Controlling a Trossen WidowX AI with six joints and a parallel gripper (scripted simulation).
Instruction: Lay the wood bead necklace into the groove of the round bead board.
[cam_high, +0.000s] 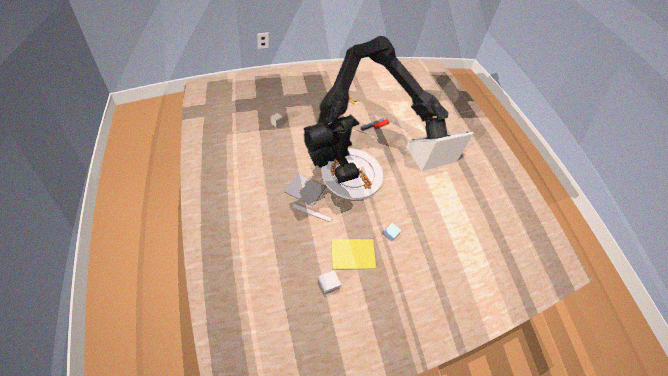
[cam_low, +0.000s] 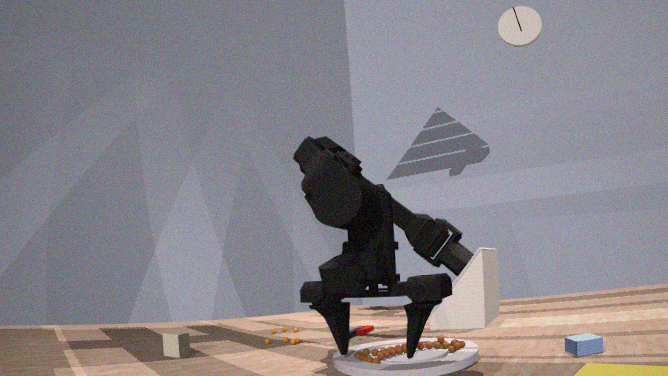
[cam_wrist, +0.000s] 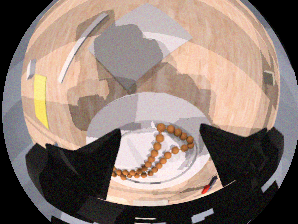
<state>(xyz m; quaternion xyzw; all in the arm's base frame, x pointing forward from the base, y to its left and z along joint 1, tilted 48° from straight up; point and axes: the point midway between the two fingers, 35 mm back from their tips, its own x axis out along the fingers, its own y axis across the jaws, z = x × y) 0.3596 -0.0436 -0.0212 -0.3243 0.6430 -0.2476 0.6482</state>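
Now: the grey sheet 10 cm ahead of my gripper tip, 3 cm to the left of it and 2 cm below it. Round my gripper tip: yellow sheet (3 cm ahead, 27 cm to the left, 2 cm below); blue block (10 cm behind, 24 cm to the left, 1 cm below); stick (10 cm ahead, 12 cm to the left, 2 cm below).
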